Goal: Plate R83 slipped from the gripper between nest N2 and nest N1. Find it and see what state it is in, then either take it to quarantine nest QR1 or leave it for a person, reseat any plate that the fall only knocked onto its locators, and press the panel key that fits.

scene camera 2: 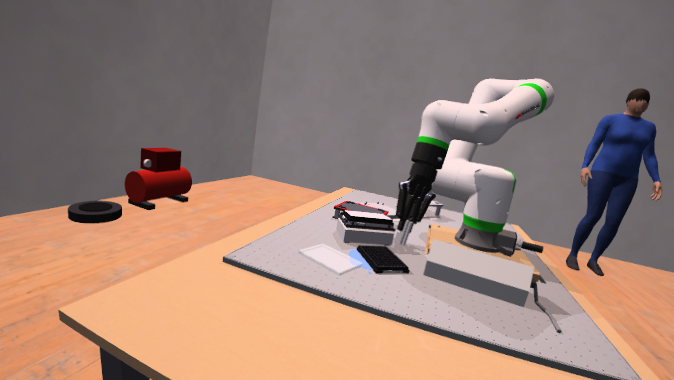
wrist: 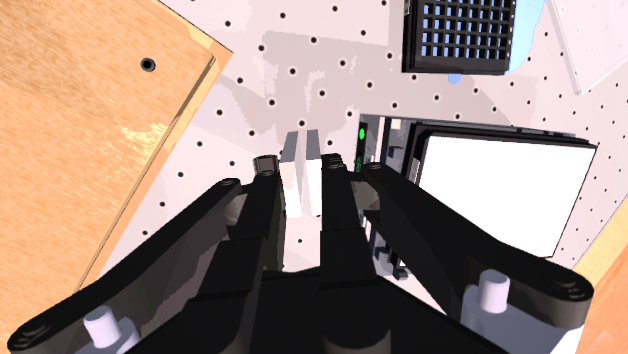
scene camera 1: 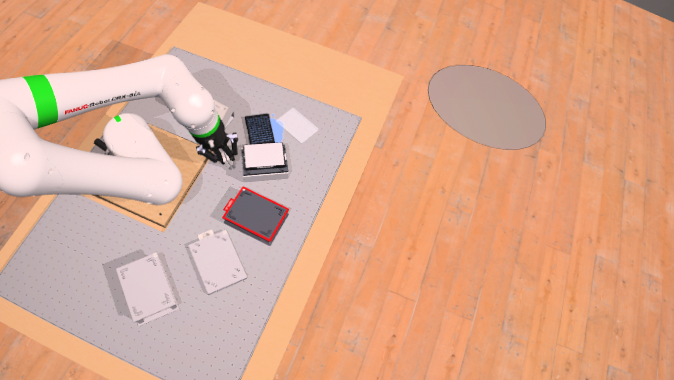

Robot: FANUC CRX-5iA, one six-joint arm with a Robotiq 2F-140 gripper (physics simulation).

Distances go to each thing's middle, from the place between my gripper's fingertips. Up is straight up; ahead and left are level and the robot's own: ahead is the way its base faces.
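Labels:
Dark station [scene camera 2: 350, 232]: 100 mm ahead of my hand, 50 mm to the left of it, 30 mm above it. Clear lid [scene camera 2: 325, 256]: 90 mm ahead of my hand and 260 mm to the left of it. Relative to the white well plate [scene camera 1: 267, 155], my hand is 90 mm short of it, 60 mm to the right of it and 60 mm below it.

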